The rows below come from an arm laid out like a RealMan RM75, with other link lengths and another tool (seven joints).
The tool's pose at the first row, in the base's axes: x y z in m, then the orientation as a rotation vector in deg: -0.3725, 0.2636, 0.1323, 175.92, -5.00, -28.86
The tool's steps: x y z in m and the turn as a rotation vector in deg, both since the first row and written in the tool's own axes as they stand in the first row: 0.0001, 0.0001, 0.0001, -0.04, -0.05, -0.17; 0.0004, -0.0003, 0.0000, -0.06, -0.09, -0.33; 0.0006, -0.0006, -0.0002, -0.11, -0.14, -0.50; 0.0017, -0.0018, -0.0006, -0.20, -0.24, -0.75; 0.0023, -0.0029, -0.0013, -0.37, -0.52, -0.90; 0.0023, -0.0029, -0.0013, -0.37, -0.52, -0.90; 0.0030, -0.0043, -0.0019, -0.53, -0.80, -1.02; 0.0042, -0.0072, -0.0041, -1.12, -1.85, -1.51; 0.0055, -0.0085, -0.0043, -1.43, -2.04, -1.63; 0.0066, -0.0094, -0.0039, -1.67, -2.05, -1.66; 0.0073, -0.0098, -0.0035, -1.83, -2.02, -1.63; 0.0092, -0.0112, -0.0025, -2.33, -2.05, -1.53; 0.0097, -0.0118, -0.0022, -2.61, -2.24, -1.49; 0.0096, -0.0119, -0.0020, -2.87, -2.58, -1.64
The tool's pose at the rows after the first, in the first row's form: -0.3724, 0.2635, 0.1322, 175.90, -4.73, -28.94; -0.3721, 0.2639, 0.1322, 175.91, -4.48, -29.01; -0.3718, 0.2642, 0.1323, 175.88, -4.21, -29.09; -0.3706, 0.2653, 0.1323, 175.82, -3.80, -29.24; -0.3698, 0.2664, 0.1327, 175.61, -3.53, -29.66; -0.3698, 0.2664, 0.1327, 175.61, -3.53, -29.66; -0.3688, 0.2677, 0.1330, 175.42, -3.31, -30.08; -0.3669, 0.2706, 0.1346, 174.68, -2.43, -31.64; -0.3655, 0.2718, 0.1343, 174.35, -2.17, -31.89; -0.3645, 0.2727, 0.1335, 174.12, -2.06, -31.88; -0.3640, 0.2730, 0.1329, 173.96, -2.06, -31.81; -0.3624, 0.2743, 0.1313, 173.45, -2.09, -31.78; -0.3620, 0.2748, 0.1309, 173.12, -2.08, -32.03; -0.3622, 0.2749, 0.1307, 172.81, -1.79, -32.52
